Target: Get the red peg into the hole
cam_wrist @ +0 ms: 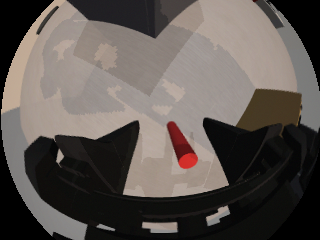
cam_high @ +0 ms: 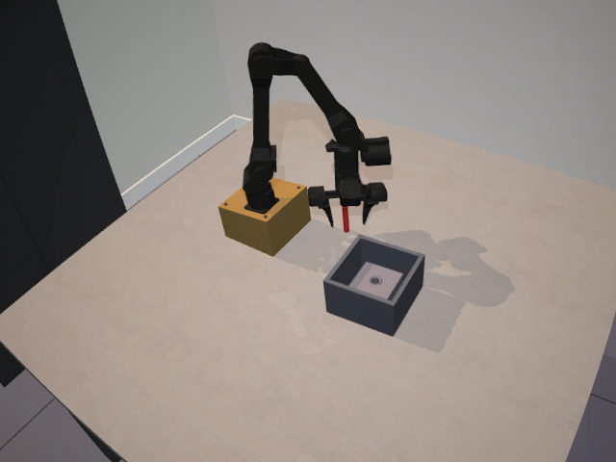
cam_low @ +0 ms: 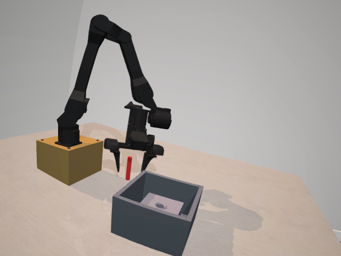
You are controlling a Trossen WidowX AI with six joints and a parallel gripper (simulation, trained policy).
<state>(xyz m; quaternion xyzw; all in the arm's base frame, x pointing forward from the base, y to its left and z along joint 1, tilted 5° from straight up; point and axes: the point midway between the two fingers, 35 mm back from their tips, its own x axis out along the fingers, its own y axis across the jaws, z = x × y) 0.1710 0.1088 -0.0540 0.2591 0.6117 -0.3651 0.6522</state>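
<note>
Right now the red peg is 1 cm to the left of my gripper tip, 1 cm behind it and 1 cm above it. The rest, counted from my gripper tip: dark grey box 16 cm to the right, 16 cm ahead; light grey plate 16 cm to the right, 16 cm ahead, 2 cm above.
</note>
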